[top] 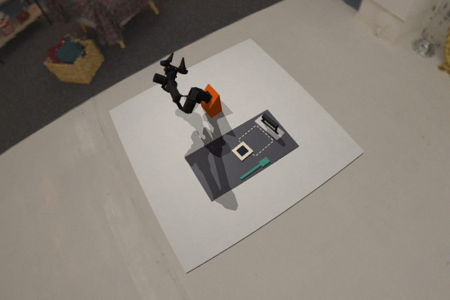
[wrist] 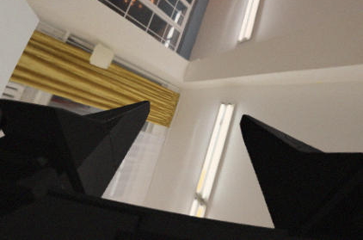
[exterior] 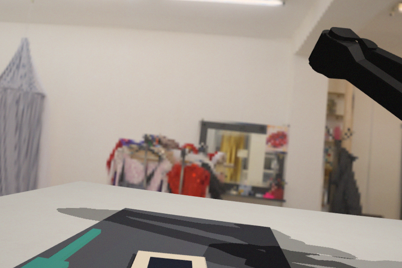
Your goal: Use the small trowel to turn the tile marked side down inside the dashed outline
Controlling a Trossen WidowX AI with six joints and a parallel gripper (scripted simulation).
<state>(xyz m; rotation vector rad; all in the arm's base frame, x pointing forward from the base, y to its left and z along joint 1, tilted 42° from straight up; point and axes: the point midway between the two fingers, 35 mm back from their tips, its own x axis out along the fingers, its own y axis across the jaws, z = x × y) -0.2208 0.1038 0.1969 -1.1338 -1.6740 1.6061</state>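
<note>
My gripper tip is now 630 mm short of the tan square tile, 10 mm to the right of it and 360 mm above it. The rest, counted from my gripper tip: teal trowel: 770 mm ahead, 20 mm to the left, 360 mm below; dark mat: 640 mm ahead, 390 mm below.
</note>
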